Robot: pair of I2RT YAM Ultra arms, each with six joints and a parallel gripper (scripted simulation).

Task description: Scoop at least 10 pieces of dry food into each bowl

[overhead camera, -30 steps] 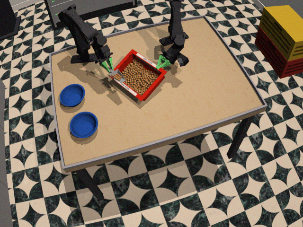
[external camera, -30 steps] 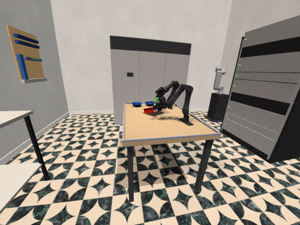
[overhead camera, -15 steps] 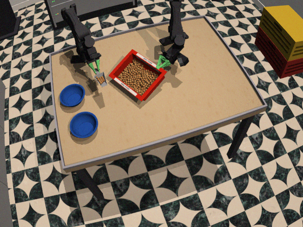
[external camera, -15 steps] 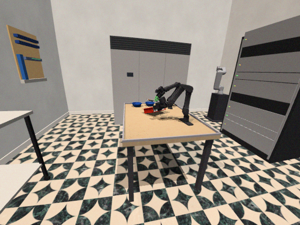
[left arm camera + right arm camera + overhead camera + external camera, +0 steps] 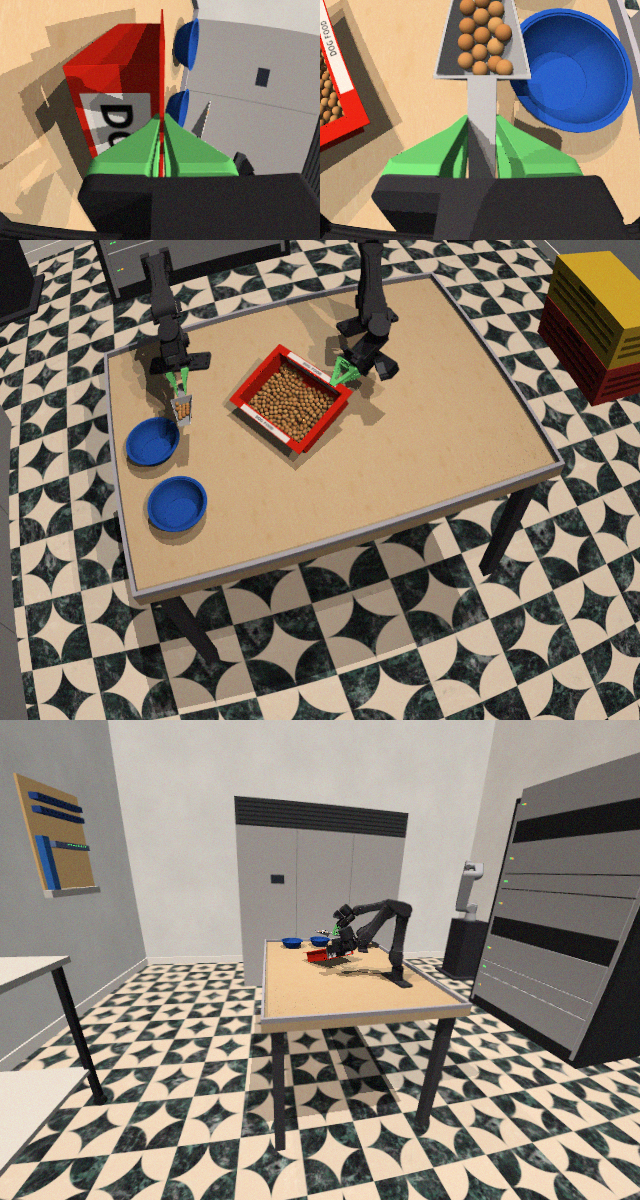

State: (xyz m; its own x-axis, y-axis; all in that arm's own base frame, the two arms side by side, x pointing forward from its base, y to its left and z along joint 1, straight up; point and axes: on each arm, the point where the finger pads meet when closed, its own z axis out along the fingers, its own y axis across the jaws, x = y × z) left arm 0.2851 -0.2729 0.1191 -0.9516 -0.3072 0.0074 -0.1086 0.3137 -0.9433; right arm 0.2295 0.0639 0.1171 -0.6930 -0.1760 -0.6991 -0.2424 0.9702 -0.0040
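My right gripper is now 50 mm short of the grey metal scoop.
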